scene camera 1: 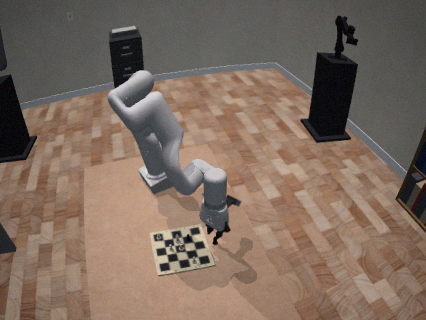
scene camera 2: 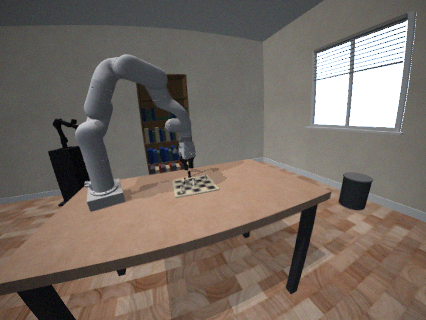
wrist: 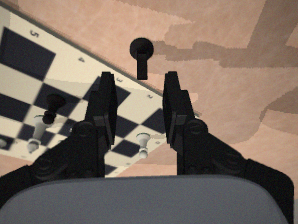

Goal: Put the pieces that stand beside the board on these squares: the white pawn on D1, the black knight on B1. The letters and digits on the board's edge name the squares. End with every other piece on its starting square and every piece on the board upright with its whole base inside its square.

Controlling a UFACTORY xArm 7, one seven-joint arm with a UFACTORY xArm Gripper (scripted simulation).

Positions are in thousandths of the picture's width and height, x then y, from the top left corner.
Labels:
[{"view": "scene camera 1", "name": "my gripper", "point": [504, 733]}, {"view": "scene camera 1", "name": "chessboard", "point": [393, 820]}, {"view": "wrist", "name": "my gripper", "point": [468, 391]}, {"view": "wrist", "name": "chessboard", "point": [153, 279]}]

